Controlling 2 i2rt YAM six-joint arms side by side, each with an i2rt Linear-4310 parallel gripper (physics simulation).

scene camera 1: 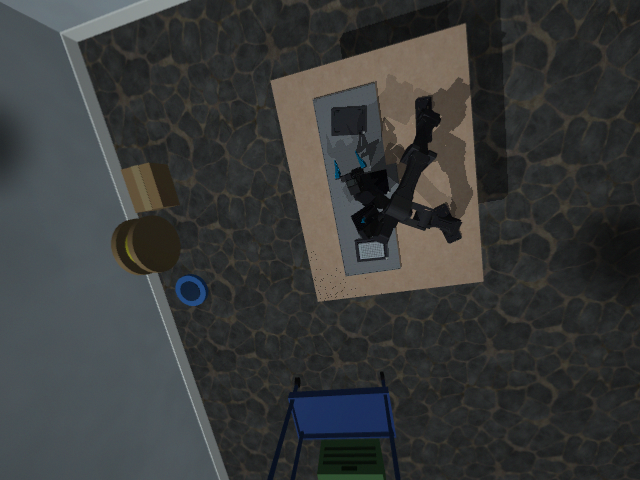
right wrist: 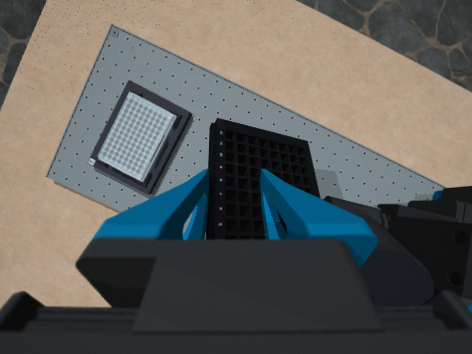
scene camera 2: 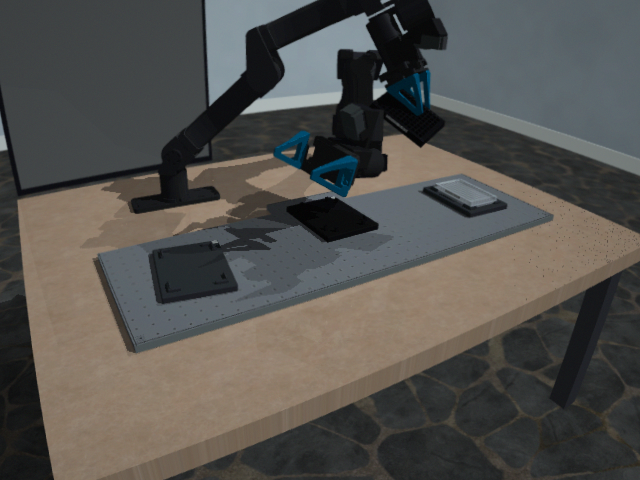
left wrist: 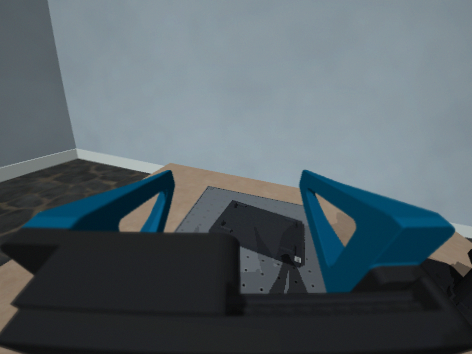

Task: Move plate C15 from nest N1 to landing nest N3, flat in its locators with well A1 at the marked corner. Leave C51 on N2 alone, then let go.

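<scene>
My right gripper (scene camera 1: pixel 363 220) (scene camera 2: pixel 421 110) (right wrist: pixel 235 177) is shut on a black plate (scene camera 2: pixel 433 125) (right wrist: pixel 292 155), taken to be C15, held tilted well above the table. White marks line one long edge; well A1 cannot be told. My left gripper (scene camera 1: pixel 346 157) (scene camera 2: pixel 293 164) (left wrist: pixel 236 177) is open and empty, low between the left and middle nests. The dark nest (scene camera 1: pixel 348 121) (scene camera 2: pixel 191 271) (left wrist: pixel 265 230) at the left of scene camera 2 is empty, with a white-marked corner. The middle nest (scene camera 2: pixel 330 222) is empty. A clear plate (scene camera 1: pixel 371 251) (scene camera 2: pixel 465 192) (right wrist: pixel 137 135), taken to be C51, sits in the right nest (scene camera 2: pixel 467 210) (right wrist: pixel 167 152). Nest labels are unreadable.
The grey perforated board (scene camera 1: pixel 338 222) (scene camera 2: pixel 387 258) carries the nests on the wooden table (scene camera 1: pixel 305 170) (scene camera 2: pixel 258 361). The two arms cross close together above the board's middle, with the right gripper higher than the left.
</scene>
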